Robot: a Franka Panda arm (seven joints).
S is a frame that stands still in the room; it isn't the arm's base.
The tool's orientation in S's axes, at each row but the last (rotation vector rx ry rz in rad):
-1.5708 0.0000 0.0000
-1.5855 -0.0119 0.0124
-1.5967 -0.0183 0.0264
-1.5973 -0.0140 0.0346
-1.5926 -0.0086 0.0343
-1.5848 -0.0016 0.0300
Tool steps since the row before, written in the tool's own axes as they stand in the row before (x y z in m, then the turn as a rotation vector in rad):
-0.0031 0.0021 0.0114 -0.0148 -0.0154 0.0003
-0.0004 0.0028 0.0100 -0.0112 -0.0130 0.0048
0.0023 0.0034 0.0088 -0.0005 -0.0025 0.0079
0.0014 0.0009 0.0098 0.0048 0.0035 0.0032
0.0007 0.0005 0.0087 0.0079 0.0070 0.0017
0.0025 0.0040 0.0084 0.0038 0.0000 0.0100
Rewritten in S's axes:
-0.0031 0.0114 -0.0021 -0.0148 0.0003 0.0154
-0.0006 0.0100 -0.0029 -0.0113 0.0048 0.0129
0.0020 0.0088 -0.0036 -0.0007 0.0079 0.0023
0.0011 0.0098 -0.0012 0.0047 0.0033 -0.0036
0.0005 0.0087 -0.0007 0.0077 0.0018 -0.0072
0.0023 0.0084 -0.0042 0.0036 0.0101 -0.0002

